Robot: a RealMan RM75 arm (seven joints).
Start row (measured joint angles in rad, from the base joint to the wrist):
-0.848 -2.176 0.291 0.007 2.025 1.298 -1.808
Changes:
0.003 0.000 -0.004 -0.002 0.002 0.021 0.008
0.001 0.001 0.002 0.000 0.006 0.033 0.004
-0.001 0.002 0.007 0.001 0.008 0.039 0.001
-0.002 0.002 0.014 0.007 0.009 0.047 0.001
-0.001 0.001 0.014 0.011 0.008 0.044 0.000
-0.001 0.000 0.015 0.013 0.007 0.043 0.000
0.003 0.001 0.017 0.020 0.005 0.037 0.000
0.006 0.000 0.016 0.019 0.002 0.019 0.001
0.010 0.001 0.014 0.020 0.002 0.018 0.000
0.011 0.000 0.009 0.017 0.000 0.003 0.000
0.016 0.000 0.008 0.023 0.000 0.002 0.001
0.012 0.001 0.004 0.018 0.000 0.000 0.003
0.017 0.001 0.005 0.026 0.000 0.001 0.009
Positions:
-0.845 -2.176 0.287 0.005 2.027 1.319 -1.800
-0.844 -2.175 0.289 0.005 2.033 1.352 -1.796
-0.845 -2.173 0.296 0.006 2.041 1.391 -1.795
-0.847 -2.171 0.310 0.013 2.050 1.438 -1.794
-0.848 -2.170 0.324 0.024 2.058 1.482 -1.794
-0.849 -2.170 0.339 0.037 2.065 1.525 -1.794
-0.846 -2.169 0.356 0.057 2.070 1.562 -1.794
-0.840 -2.169 0.372 0.076 2.072 1.581 -1.793
-0.830 -2.168 0.386 0.096 2.074 1.599 -1.793
-0.819 -2.168 0.395 0.113 2.074 1.602 -1.793
-0.803 -2.168 0.403 0.136 2.074 1.604 -1.792
-0.791 -2.167 0.407 0.154 2.074 1.604 -1.789
-0.774 -2.166 0.412 0.180 2.074 1.605 -1.780

